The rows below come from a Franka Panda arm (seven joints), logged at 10 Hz.
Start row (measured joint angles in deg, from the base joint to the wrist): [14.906, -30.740, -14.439, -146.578, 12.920, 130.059, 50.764]
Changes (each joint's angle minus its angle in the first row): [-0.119, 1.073, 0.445, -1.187, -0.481, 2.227, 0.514]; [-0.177, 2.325, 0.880, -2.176, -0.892, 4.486, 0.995]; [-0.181, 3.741, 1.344, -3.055, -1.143, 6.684, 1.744]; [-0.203, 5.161, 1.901, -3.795, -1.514, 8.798, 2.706]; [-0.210, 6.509, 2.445, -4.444, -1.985, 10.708, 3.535]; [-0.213, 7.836, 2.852, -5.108, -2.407, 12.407, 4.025]
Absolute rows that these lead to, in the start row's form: [14.787, -29.667, -13.994, -147.765, 12.439, 132.286, 51.278]; [14.729, -28.415, -13.559, -148.754, 12.028, 134.545, 51.759]; [14.725, -26.999, -13.095, -149.633, 11.777, 136.743, 52.508]; [14.703, -25.579, -12.538, -150.373, 11.406, 138.857, 53.470]; [14.696, -24.231, -11.994, -151.022, 10.935, 140.767, 54.299]; [14.693, -22.904, -11.587, -151.686, 10.513, 142.466, 54.789]
